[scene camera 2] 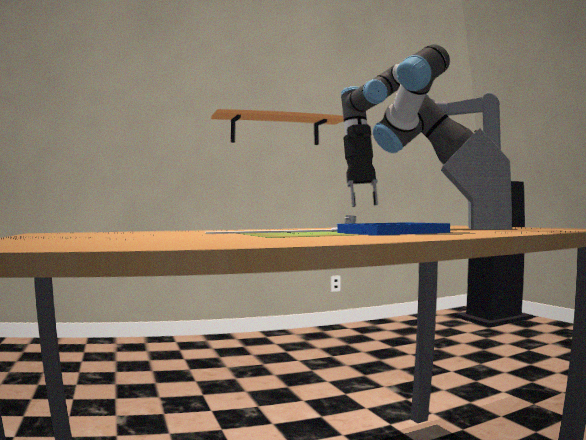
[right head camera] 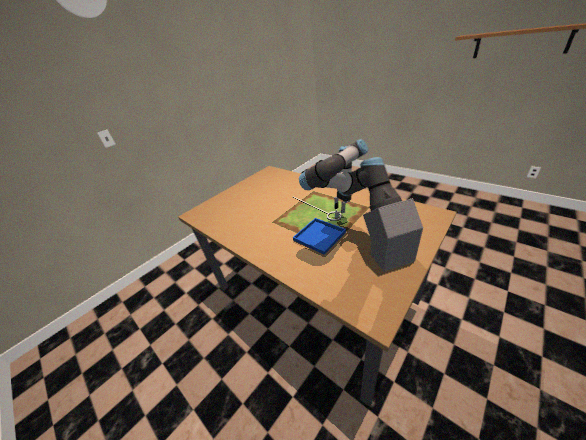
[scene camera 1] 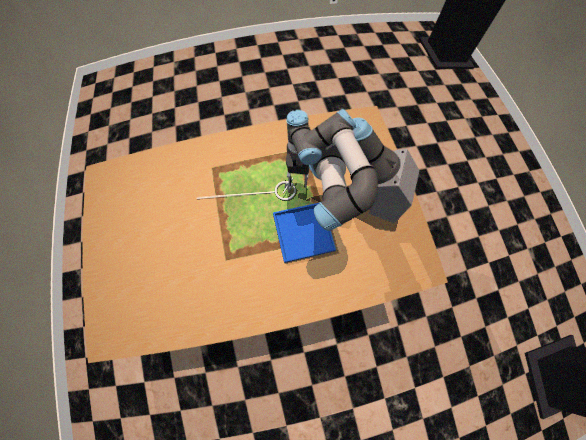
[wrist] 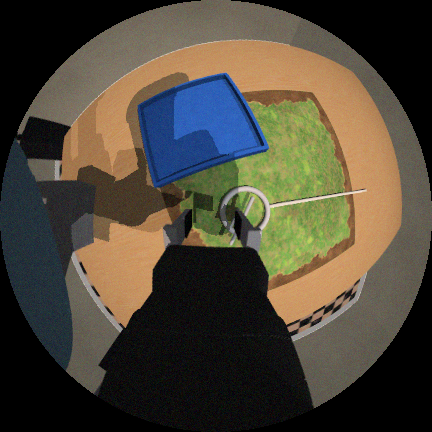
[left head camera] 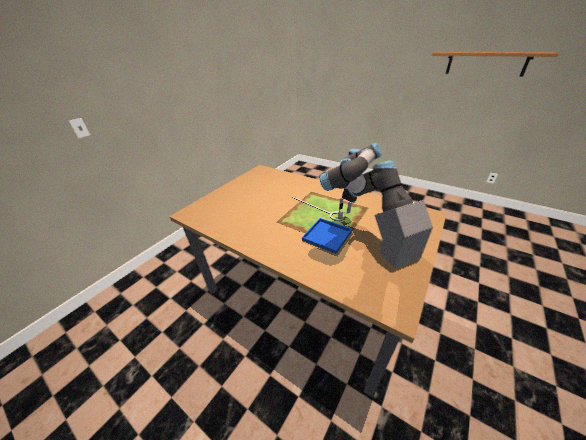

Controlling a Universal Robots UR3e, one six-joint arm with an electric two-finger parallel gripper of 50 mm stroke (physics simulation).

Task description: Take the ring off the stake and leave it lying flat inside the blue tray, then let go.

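Places are measured from the arm's base along level axes (x ahead, y left, z up), in metres.
Pixels of known places: gripper, between the fingertips: [scene camera 2: 365,205] [right head camera: 339,210] [scene camera 1: 297,184] [wrist: 212,218] [left head camera: 344,210]; arm's base, origin of its link: [scene camera 2: 459,149] [right head camera: 386,206] [scene camera 1: 382,168] [left head camera: 397,207].
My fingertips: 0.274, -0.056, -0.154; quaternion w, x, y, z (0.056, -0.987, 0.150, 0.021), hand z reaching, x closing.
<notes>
For each thing: its top centre in the pictures, then the offset to it from my fingertips, as dx, dy, dz. "*": a spot on its surface instead. Level surfaces: height alone.
- pale ring, a spot on its surface: [wrist: 245,188] [right head camera: 328,217] [left head camera: 332,217] * +0.055, +0.024, -0.055
- short grey stake, centre of its top: [wrist: 244,222] [scene camera 2: 349,214] +0.037, -0.019, -0.023
- thin pale rod, a spot on its surface: [wrist: 320,198] * +0.198, -0.023, -0.058
- blue tray, centre of its top: [wrist: 191,115] [scene camera 2: 393,223] [scene camera 1: 303,230] [right head camera: 319,233] [left head camera: 327,232] +0.005, +0.168, -0.043
- green mat, height of its surface: dz -0.064
- wooden table, height of its surface: dz -0.064
A pale ring [left head camera: 331,216] [right head camera: 327,216] [scene camera 1: 276,194] [wrist: 245,188] lies around a short grey stake [scene camera 2: 350,219] [wrist: 250,202] on the green mat, beside the blue tray. A thin pale rod [scene camera 1: 235,195] [wrist: 320,198] reaches outward from the ring. The blue tray [left head camera: 320,232] [right head camera: 315,235] [scene camera 1: 300,242] [scene camera 2: 410,229] [wrist: 210,112] is empty. My gripper [left head camera: 345,209] [scene camera 1: 298,191] [scene camera 2: 364,204] [wrist: 212,218] points down, open and empty, a little above the stake and shifted toward the robot base. In the wrist view one finger hides part of the ring and stake.
The green mat [scene camera 1: 250,215] [wrist: 310,150] has a brown border and lies on the wooden table [scene camera 1: 150,280]. The tray overlaps the mat's corner. The grey robot base block [left head camera: 404,235] [scene camera 1: 395,195] stands at one end of the table. A wall shelf [scene camera 2: 270,115] shows behind.
</notes>
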